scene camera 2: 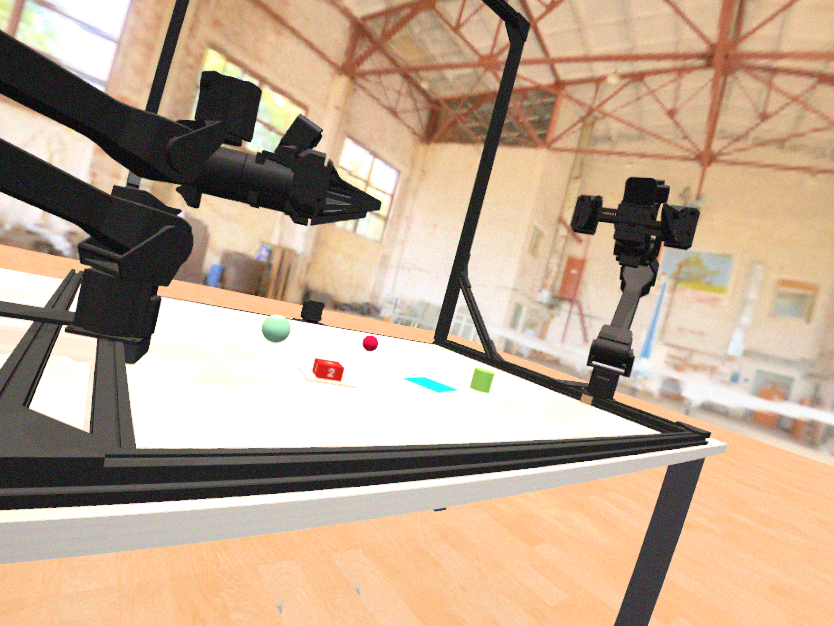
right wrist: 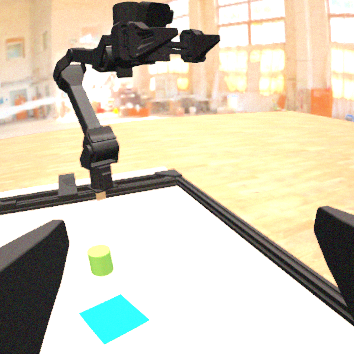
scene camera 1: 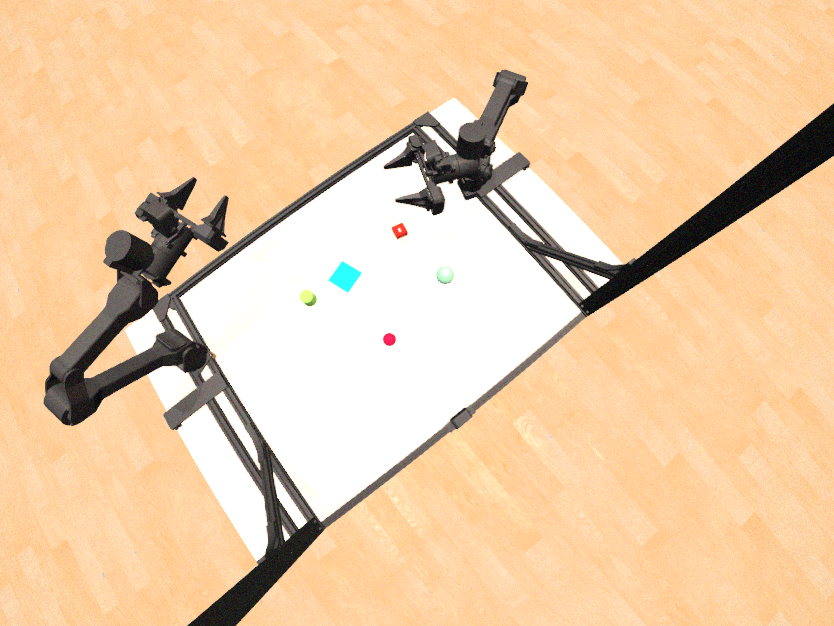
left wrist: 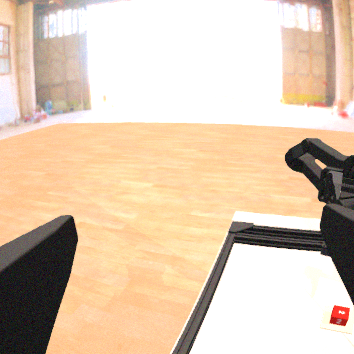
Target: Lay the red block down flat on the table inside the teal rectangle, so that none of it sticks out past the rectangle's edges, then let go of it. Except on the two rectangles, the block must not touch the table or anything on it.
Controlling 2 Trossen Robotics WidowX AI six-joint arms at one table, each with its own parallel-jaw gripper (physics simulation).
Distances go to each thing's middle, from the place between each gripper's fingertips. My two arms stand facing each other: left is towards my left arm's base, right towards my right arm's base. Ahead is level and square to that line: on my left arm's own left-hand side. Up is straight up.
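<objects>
My left gripper is 340 mm above the teal rectangle (right wrist: 115,316), 180 mm past it and 130 mm to the left of it.
From my right hand, I see that same teal rectangle 190 mm to the left, 40 mm behind and 220 mm below.
</objects>
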